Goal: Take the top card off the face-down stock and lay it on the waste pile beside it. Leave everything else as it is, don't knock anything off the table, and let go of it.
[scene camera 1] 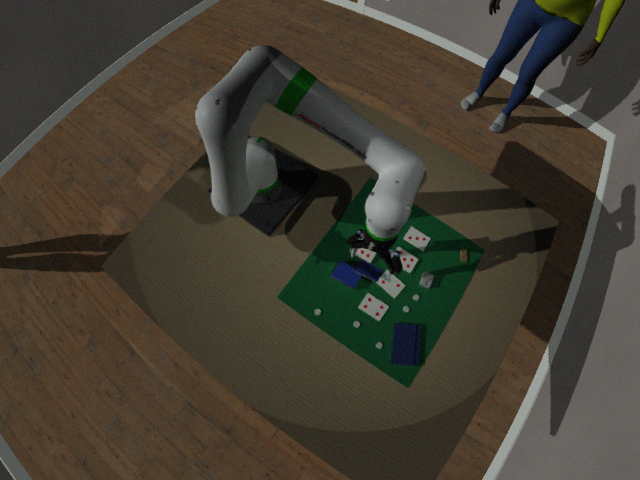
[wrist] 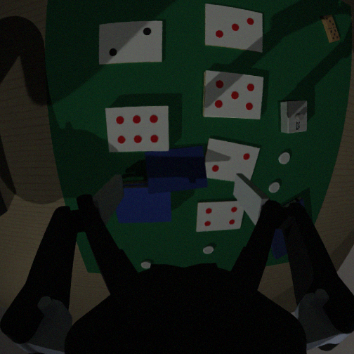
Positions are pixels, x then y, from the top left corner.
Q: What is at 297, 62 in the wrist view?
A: A green mat.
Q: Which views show my gripper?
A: Scene camera 1 and the wrist view: all of them.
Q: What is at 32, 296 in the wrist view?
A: My gripper.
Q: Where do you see a green mat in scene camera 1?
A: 312, 287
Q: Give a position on a grey box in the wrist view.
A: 293, 114
